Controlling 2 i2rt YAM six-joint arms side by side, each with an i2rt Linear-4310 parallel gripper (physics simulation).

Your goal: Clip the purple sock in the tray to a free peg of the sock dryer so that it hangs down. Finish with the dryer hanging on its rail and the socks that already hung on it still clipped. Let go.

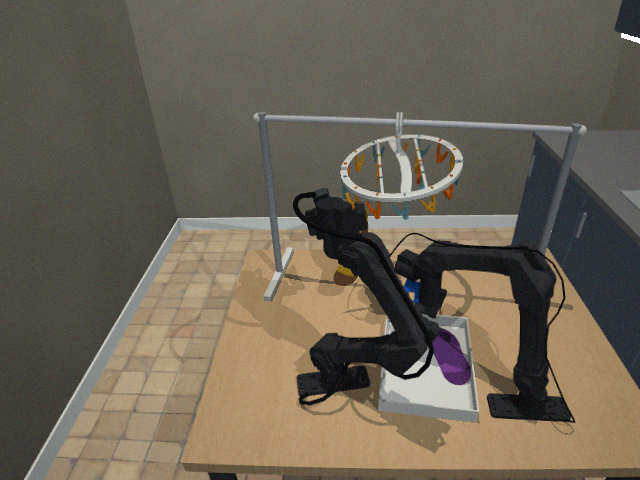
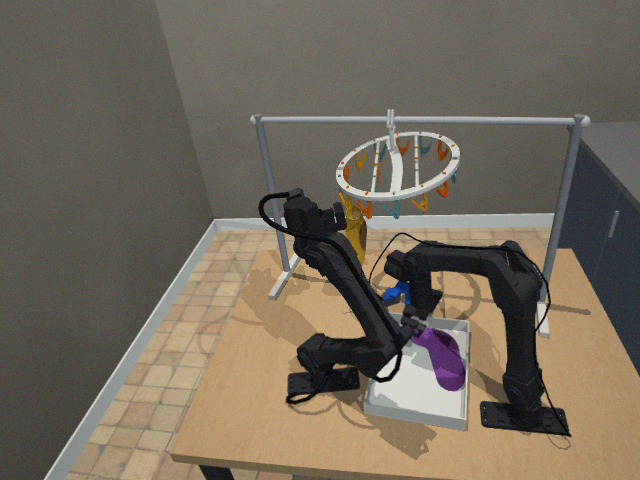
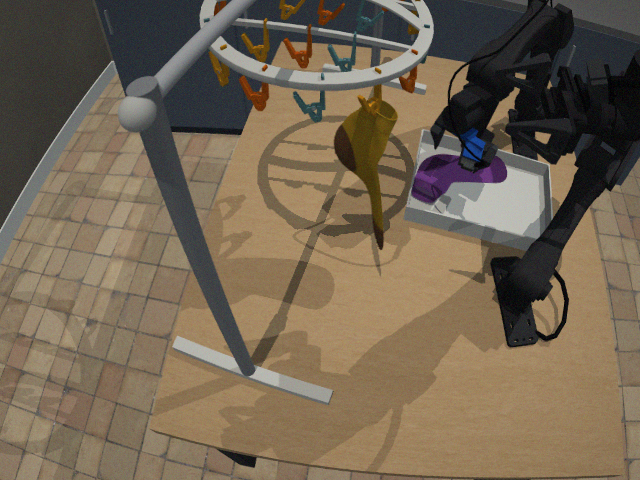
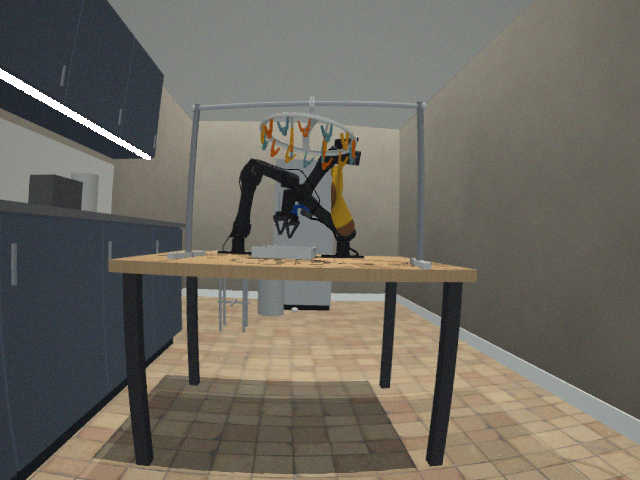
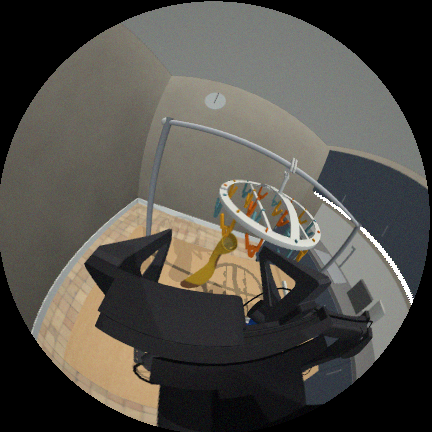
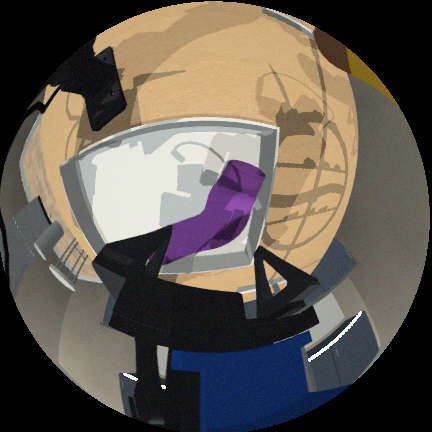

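The purple sock (image 1: 452, 359) (image 2: 445, 359) (image 3: 444, 167) (image 6: 212, 220) lies in the white tray (image 1: 429, 411) (image 2: 413, 419) (image 3: 478, 235). My right gripper (image 6: 216, 240) (image 4: 286, 235) is open and empty, above the tray and pointing down at the sock. My left gripper (image 5: 218, 243) is open and empty, raised toward the dryer, a little short of its near pegs. The round white sock dryer (image 1: 398, 197) (image 2: 387, 196) (image 3: 310, 81) (image 5: 245, 220) hangs by its hook on the rail (image 1: 330, 119) (image 2: 320, 119) (image 4: 361, 103). A yellow sock (image 2: 355, 240) (image 3: 364, 136) (image 4: 341, 211) (image 5: 207, 265) hangs from an orange-yellow peg.
The rail's posts (image 1: 270, 196) (image 3: 186, 237) stand on both sides of the table (image 1: 268, 428). My left arm (image 1: 385, 289) crosses over the tray's left part and hides some of it. My right arm (image 1: 535, 310) reaches in from the right. Blue cabinets (image 1: 594, 248) stand at the right.
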